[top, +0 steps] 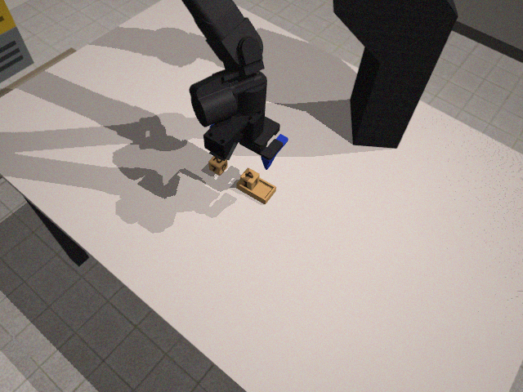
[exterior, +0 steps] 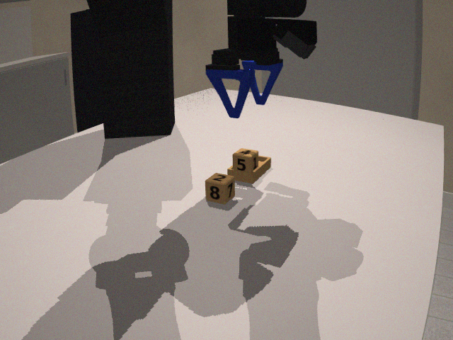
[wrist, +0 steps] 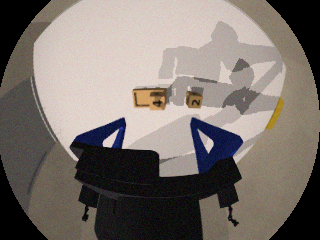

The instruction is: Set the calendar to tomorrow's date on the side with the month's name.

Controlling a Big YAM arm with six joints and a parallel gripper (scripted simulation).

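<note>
Right now the wooden digit cube is 10 cm below my hand, 8 cm to the right of it and 1 cm behind it. Also, from my hand: wooden tray (11 cm below, 2 cm to the left, 1 cm behind).
</note>
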